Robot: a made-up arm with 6 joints. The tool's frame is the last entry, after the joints. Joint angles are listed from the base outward. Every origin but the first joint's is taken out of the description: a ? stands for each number. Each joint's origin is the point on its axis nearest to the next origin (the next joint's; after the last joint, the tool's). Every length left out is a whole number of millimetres.
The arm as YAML. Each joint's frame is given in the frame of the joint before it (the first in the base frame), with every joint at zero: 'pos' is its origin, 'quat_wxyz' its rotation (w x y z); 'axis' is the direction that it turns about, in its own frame. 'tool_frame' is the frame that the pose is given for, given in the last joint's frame.
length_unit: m
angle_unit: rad
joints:
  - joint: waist
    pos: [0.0, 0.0, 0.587]
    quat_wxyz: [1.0, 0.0, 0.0, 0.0]
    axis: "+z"
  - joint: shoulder
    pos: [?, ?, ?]
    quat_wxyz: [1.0, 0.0, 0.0, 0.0]
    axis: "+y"
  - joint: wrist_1
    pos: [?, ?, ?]
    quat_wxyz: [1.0, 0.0, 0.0, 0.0]
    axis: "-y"
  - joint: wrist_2
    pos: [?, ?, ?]
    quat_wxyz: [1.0, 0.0, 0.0, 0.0]
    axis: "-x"
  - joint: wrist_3
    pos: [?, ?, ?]
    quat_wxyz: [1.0, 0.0, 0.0, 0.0]
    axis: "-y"
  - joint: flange
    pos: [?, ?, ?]
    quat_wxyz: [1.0, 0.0, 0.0, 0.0]
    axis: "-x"
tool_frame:
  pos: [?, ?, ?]
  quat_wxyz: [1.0, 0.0, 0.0, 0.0]
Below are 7 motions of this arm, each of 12 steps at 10 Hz.
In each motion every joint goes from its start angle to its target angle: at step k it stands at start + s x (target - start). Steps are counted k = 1, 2, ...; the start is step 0. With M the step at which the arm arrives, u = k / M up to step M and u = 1 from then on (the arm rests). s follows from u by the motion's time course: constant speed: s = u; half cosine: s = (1 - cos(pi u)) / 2; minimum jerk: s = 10 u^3 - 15 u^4 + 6 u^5.
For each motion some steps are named. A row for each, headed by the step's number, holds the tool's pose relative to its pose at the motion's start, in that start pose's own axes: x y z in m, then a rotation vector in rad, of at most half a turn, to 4 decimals.
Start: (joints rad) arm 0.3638 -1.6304 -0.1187 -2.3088 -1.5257 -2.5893
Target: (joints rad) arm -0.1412 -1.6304 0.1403 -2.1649 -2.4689 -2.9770
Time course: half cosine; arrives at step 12
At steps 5, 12:
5: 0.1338 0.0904 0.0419 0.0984 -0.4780 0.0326
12: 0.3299 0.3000 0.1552 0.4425 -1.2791 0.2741

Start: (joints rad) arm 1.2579 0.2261 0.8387 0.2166 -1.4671 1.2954
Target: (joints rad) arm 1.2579 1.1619 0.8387 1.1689 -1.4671 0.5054
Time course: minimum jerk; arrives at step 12
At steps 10, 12:
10: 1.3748 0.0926 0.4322 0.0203 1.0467 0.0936
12: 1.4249 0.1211 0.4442 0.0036 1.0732 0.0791

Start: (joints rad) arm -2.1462 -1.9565 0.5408 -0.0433 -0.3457 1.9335
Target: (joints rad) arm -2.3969 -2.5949 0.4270 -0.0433 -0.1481 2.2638
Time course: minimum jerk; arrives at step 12
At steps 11, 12:
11: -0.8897 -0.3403 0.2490 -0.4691 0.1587 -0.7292
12: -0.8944 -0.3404 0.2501 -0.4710 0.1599 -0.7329

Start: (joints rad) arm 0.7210 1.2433 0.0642 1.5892 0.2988 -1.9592
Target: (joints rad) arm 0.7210 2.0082 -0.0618 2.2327 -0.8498 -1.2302
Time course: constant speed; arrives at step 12
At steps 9, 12:
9: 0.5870 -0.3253 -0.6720 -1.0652 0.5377 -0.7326
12: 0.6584 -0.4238 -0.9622 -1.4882 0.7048 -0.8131

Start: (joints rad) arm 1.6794 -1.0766 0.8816 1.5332 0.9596 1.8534
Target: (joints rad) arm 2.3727 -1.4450 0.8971 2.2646 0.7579 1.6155
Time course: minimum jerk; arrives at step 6
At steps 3, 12:
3: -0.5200 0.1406 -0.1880 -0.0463 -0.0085 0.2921
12: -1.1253 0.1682 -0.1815 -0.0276 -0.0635 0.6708

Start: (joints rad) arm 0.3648 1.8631 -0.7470 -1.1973 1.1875 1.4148
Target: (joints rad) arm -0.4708 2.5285 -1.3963 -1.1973 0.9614 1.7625
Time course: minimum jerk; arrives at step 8
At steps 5, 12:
5: 0.0242 0.0005 -0.3107 -0.7796 0.3553 1.0848
12: 0.0699 -0.0372 -0.3652 -1.0741 0.2828 1.5380

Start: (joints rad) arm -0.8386 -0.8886 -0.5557 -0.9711 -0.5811 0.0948
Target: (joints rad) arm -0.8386 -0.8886 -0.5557 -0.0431 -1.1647 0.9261
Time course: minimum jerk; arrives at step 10
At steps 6, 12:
6: -0.0806 0.0363 0.1267 -1.0032 0.5420 -0.2843
12: -0.1090 0.0832 0.1746 -1.3738 0.8844 -0.3914

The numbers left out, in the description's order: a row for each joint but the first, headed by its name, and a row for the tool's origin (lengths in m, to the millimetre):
shoulder: 0.0 0.0 0.0
wrist_1: 0.0 0.0 1.123
wrist_2: 0.729 0.0 0.0
wrist_3: 0.0 -0.248 0.0
flange: 0.0 0.0 0.0
tool: 0.0 0.0 0.0

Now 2 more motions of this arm.
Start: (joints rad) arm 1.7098 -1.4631 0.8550 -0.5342 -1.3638 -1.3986
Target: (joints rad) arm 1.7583 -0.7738 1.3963 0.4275 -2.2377 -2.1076
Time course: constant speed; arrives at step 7
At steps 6, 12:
6: 0.4359 0.1186 0.3490 0.7165 -0.9205 -0.7396
12: 0.5213 0.1050 0.3909 0.8558 -1.1228 -0.8032

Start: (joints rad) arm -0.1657 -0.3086 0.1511 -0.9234 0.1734 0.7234
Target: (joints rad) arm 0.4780 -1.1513 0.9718 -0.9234 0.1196 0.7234
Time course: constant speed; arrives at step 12
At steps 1, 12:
1: -0.0414 0.0321 0.1090 0.0503 -0.1189 0.0709
12: -1.0090 -0.7173 0.8206 0.8869 -1.4166 0.4503

